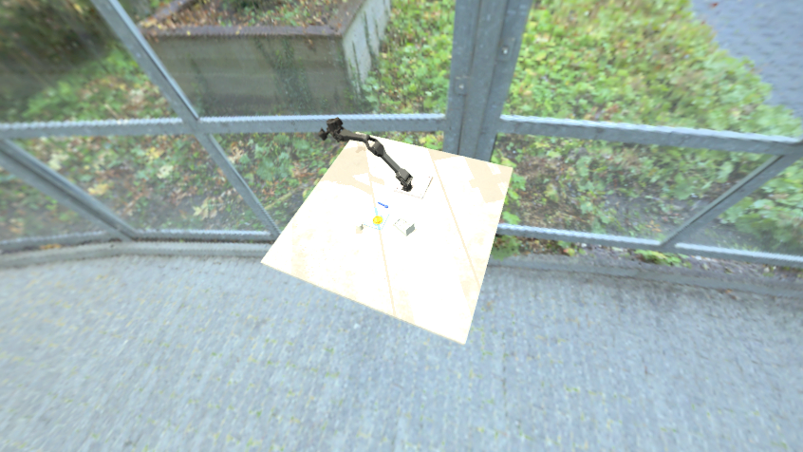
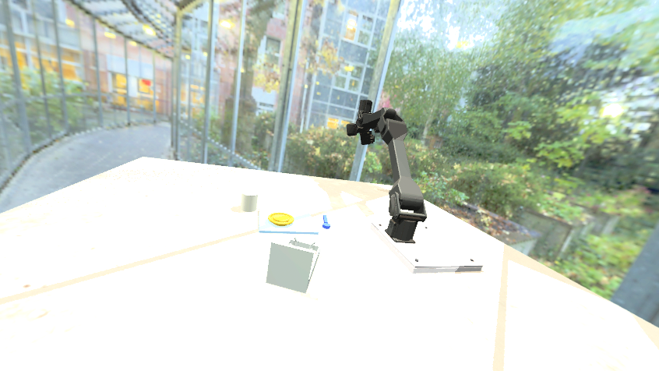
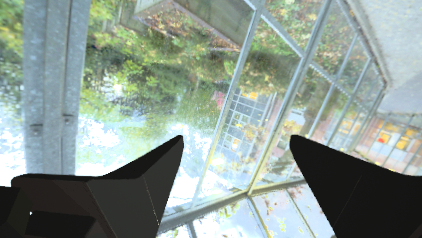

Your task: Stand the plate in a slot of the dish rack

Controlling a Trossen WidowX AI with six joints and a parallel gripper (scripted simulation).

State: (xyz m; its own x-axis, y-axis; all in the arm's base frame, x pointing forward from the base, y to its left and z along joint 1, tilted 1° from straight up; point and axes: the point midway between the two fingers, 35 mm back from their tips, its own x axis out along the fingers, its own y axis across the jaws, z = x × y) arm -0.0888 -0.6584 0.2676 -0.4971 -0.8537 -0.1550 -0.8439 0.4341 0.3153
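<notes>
Now: gripper tip 43 cm short of the yellow plate, 63 cm to the right of it and 27 cm above it. Round my gripper tip: blue spoon 30 cm ahead, 60 cm to the left, 28 cm below; then pale blue mat 41 cm ahead, 61 cm to the left, 28 cm below; then pale grey cup 52 cm ahead, 54 cm to the left, 26 cm below.
</notes>
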